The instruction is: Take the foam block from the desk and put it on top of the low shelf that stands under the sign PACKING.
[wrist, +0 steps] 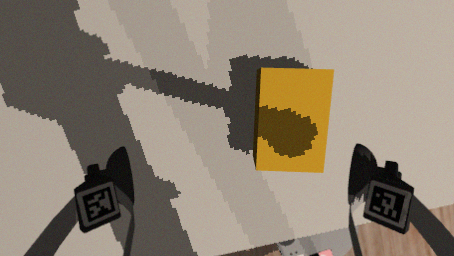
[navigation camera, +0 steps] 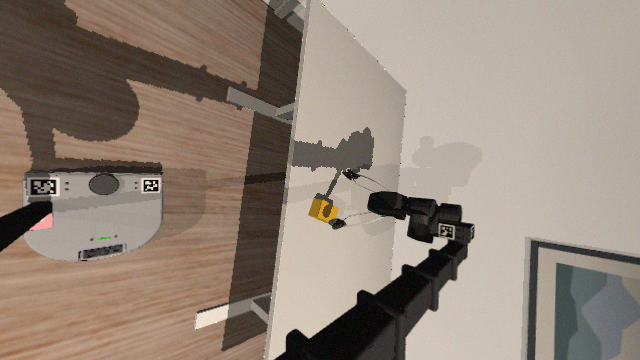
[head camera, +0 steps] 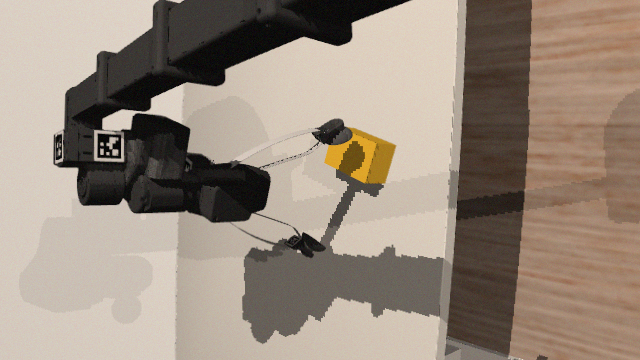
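Pixels of known places: gripper, between the fingertips: (navigation camera: 336, 197) (head camera: 334, 190); robot's base, origin of its link: (navigation camera: 104, 183).
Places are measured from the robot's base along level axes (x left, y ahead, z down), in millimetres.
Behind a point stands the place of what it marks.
The yellow foam block (head camera: 371, 150) @(x -489, y -70, z -765 mm) (navigation camera: 318, 209) @(x -489, y -56, z -759 mm) (wrist: 295, 90) stands on the pale desk (head camera: 400, 90) @(x -467, y -158, z -720 mm) (navigation camera: 325, 280) @(x -573, y -333, z -720 mm) (wrist: 400, 75). My gripper (head camera: 322, 188) @(x -526, y -16, z -804 mm) (navigation camera: 344, 199) @(x -526, y -16, z -804 mm) (wrist: 238, 166) @(x -526, y -16, z -804 mm) is open, its fingers wide apart and above the desk. In the head view one fingertip overlaps a corner of the block, and a shadow lies on the block. In the wrist view the block is right of the middle between the fingers, nearer the right finger and farther up than the fingertips. The low shelf and the PACKING sign do not show.
My arm (head camera: 210, 40) @(x -272, y -89, z -1151 mm) (navigation camera: 380, 310) @(x -206, y -86, z -1137 mm) reaches over the desk. My base (navigation camera: 135, 215) @(x -84, y -117, z -160 mm) stands on the wooden floor before the desk's front edge. Two desk feet (navigation camera: 255, 102) (navigation camera: 212, 316) stick out towards it. A wall with a framed picture (navigation camera: 533, 300) @(x -1123, y -390, z -1264 mm) stands behind the desk.
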